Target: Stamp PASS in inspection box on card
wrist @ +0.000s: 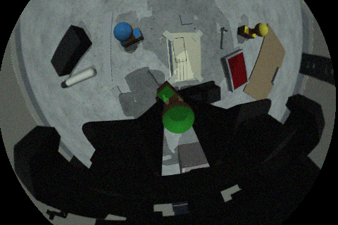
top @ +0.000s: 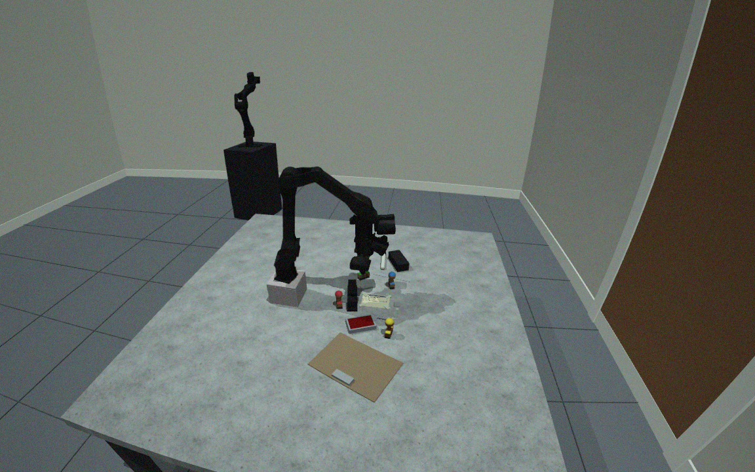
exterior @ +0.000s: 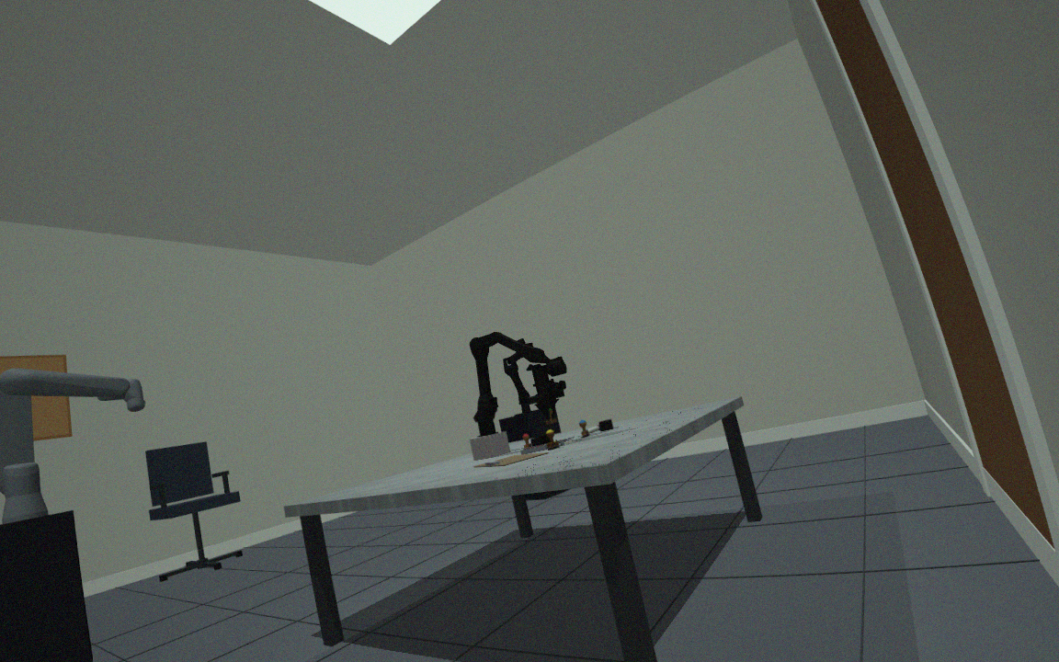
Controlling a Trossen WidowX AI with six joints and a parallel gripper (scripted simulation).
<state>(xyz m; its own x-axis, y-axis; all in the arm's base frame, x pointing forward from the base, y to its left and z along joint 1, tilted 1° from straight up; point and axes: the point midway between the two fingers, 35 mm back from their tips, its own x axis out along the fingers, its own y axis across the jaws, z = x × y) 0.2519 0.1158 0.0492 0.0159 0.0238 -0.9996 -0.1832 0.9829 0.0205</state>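
Right now the dark red ink pad is 5 cm ahead of my gripper tip, 17 cm to the right of it and 9 cm below it. Round my gripper tip: card: 6 cm ahead, 3 cm to the right, 10 cm below; green-knobbed stamp: right at my gripper tip; red-knobbed stamp: 6 cm behind, 10 cm to the right, 8 cm below.
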